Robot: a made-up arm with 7 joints. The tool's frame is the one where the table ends. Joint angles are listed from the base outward.
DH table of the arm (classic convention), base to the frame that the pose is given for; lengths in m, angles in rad. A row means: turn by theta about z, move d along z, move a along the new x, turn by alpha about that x. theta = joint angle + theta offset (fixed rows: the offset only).
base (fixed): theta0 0, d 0, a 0, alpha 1.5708
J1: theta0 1.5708, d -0.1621, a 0, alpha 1.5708
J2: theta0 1.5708, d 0, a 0, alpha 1.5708
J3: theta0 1.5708, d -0.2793, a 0, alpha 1.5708
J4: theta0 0, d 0, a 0, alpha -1.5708
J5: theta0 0, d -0.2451, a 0, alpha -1.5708
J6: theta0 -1.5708, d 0, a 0, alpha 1.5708
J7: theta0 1.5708, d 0, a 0, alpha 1.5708
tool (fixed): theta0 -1.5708, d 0, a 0, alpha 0
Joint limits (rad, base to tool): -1.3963..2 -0.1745..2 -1.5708..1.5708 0..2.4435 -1.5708..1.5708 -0.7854..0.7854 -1.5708..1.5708
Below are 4 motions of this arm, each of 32 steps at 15 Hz.
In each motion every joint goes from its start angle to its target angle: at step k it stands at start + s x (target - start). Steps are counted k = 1, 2, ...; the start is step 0. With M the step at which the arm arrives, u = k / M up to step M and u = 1 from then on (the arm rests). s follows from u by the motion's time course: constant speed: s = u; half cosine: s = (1 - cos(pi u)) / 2; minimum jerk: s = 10 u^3 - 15 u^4 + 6 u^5.
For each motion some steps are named. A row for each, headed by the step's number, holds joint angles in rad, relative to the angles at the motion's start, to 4 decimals.
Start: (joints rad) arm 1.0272 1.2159 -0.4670 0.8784 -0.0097 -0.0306 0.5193
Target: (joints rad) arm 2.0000 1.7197 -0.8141 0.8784 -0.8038 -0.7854 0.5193
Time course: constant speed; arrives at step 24
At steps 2, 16, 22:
2: 0.0811 0.0420 -0.0289 0.0000 -0.0662 -0.0629 0.0000
16: 0.6485 0.3359 -0.2314 0.0000 -0.5294 -0.5032 0.0000
22: 0.8917 0.4618 -0.3182 0.0000 -0.7279 -0.6919 0.0000

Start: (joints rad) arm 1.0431 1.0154 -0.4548 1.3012 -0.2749 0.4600 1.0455
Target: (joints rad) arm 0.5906 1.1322 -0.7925 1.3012 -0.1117 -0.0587 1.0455
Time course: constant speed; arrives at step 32
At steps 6, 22, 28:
6: -0.0848 0.0219 -0.0633 0.0000 0.0306 -0.0973 0.0000
22: -0.3111 0.0803 -0.2322 0.0000 0.1122 -0.3566 0.0000
28: -0.3959 0.1022 -0.2955 0.0000 0.1428 -0.4539 0.0000

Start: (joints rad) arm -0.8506 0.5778 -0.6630 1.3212 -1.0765 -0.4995 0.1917
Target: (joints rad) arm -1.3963 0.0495 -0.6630 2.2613 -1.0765 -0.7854 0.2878
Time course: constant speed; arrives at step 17
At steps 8, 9, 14, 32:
8: -0.2568 -0.2486 0.0000 0.4424 0.0000 -0.1345 0.0452
9: -0.2889 -0.2797 0.0000 0.4977 0.0000 -0.1514 0.0509
14: -0.4494 -0.4351 0.0000 0.7742 0.0000 -0.2354 0.0791
32: -0.5457 -0.5283 0.0000 0.9401 0.0000 -0.2859 0.0961

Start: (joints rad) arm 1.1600 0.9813 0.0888 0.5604 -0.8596 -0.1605 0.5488
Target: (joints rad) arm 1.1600 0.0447 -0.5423 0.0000 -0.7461 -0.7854 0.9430
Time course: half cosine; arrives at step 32
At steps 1, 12, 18, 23, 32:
1: 0.0000 -0.0023 -0.0015 -0.0013 0.0003 -0.0015 0.0009
12: 0.0000 -0.2891 -0.1948 -0.1730 0.0350 -0.1929 0.1217
18: 0.0000 -0.5597 -0.3771 -0.3349 0.0678 -0.3734 0.2356
23: 0.0000 -0.7654 -0.5157 -0.4580 0.0928 -0.5107 0.3221
32: 0.0000 -0.9366 -0.6311 -0.5604 0.1135 -0.6249 0.3942

